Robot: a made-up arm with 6 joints.
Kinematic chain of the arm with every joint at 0, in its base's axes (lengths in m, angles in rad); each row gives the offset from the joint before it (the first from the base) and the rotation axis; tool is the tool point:
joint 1: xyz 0 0 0.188 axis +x
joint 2: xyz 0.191 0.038 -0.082 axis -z
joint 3: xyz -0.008 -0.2 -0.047 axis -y
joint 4: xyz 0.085 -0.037 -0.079 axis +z
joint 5: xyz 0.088 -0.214 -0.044 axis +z
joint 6: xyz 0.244 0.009 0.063 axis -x
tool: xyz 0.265 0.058 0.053
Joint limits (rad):
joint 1: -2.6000..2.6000
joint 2: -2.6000..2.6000
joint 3: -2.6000..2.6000
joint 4: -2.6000..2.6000
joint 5: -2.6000..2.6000
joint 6: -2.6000..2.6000
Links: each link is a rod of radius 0.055 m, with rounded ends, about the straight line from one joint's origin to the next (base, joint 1, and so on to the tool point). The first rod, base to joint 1, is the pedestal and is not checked.
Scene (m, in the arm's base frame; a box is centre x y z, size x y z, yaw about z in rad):
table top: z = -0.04
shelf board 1: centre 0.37 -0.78 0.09 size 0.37 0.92 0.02 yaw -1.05
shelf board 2: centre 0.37 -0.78 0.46 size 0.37 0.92 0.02 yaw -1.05
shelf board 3: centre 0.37 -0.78 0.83 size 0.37 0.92 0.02 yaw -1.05
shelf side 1: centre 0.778 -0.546 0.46 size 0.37 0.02 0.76 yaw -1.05
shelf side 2: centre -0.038 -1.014 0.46 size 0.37 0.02 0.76 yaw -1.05
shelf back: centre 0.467 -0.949 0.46 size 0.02 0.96 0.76 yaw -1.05
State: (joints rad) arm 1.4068 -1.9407 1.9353 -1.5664 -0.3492 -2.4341
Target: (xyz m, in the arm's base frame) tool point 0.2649 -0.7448 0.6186
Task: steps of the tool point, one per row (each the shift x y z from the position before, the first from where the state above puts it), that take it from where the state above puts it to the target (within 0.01 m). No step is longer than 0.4 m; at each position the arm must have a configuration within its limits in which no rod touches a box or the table.
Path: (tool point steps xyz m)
1: 0.0919 -0.1646 0.0372
2: 0.0131 -0.1890 0.0588
3: -0.0708 -0.1855 0.0650
4: -0.1460 -0.1559 0.0498
5: -0.3038 -0.2391 -0.0334
6: -0.3205 -0.0774 -0.1562
7: 0.0734 -0.1410 0.0085
8: 0.0734 -0.1149 -0.0085

